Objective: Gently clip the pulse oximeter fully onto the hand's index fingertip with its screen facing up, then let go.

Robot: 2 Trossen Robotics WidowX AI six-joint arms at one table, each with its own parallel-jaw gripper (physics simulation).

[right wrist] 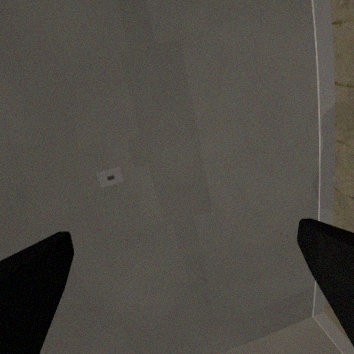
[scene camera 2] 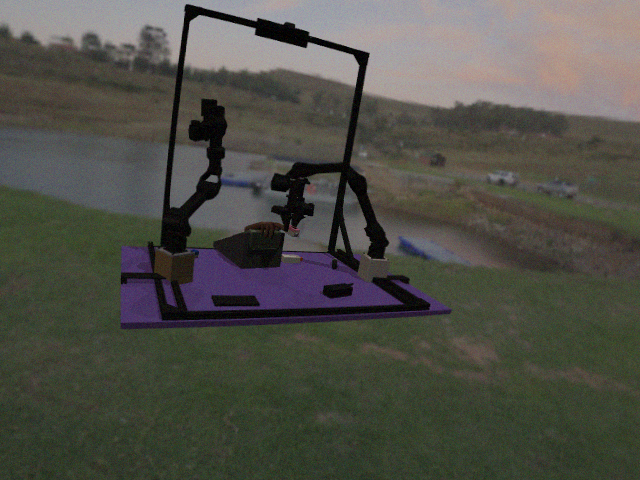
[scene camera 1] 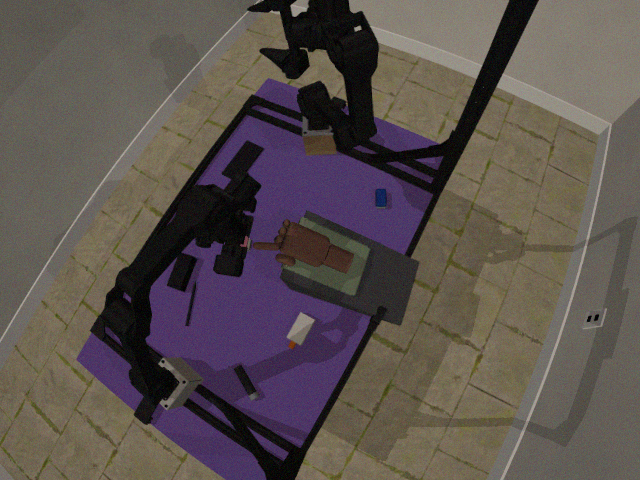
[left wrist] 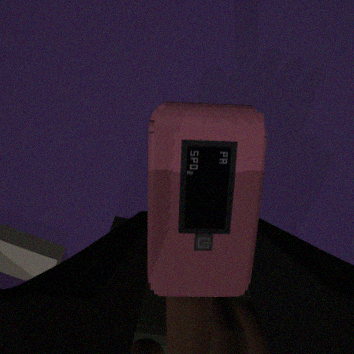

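Where they show: left gripper, fingertip midpoint: (scene camera 2: pixel 289 231) (scene camera 1: pixel 245 244) (left wrist: pixel 194 223); right gripper, fingertip midpoint: (right wrist: pixel 186 236) (scene camera 2: pixel 221 138) (scene camera 1: pixel 254 30); left arm's base, origin of the base link: (scene camera 2: pixel 375 256) (scene camera 1: pixel 164 383); right arm's base, origin of the base link: (scene camera 2: pixel 175 250) (scene camera 1: pixel 318 121).
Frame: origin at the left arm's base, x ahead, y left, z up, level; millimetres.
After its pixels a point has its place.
Note:
The brown model hand (scene camera 1: pixel 309 245) {x 512, y -107, z 81 mm} (scene camera 2: pixel 265 228) {x 508, y -45, z 75 mm} lies on a green pad (scene camera 1: pixel 347 281) {x 506, y -223, z 3 mm} on top of a dark grey wedge (scene camera 1: pixel 391 286) {x 574, y -321, z -57 mm}, with its index finger (scene camera 1: pixel 266 246) (left wrist: pixel 186 323) pointing left in scene camera 1. My left gripper (scene camera 1: pixel 244 243) {x 422, y 23, z 85 mm} (scene camera 2: pixel 292 230) {x 422, y 23, z 85 mm} is shut on the pink pulse oximeter (scene camera 1: pixel 246 242) {x 425, y 13, z 110 mm} (left wrist: pixel 205 200) {x 412, y 40, z 108 mm} and holds it at the fingertip. In the left wrist view its black screen faces up, and the finger comes out from under its near end. My right gripper (scene camera 1: pixel 272 33) (right wrist: pixel 186 236) {x 747, y 168, z 419 mm} is open and empty, raised high at the back of the table.
On the purple mat (scene camera 1: pixel 270 200) {x 596, y 138, z -105 mm} lie a small blue object (scene camera 1: pixel 380 197) {x 786, y -148, z -73 mm}, a white box with an orange tip (scene camera 1: pixel 300 329) {x 337, y -187, z -77 mm}, a black block (scene camera 1: pixel 181 271) {x 251, y 205, z -72 mm}, a thin black pen (scene camera 1: pixel 190 303) {x 193, y 127, z -96 mm} and a small black stick (scene camera 1: pixel 247 381) {x 133, y -157, z -82 mm}. A tall black frame (scene camera 1: pixel 485 86) {x 907, y -274, z 374 mm} stands at the right.

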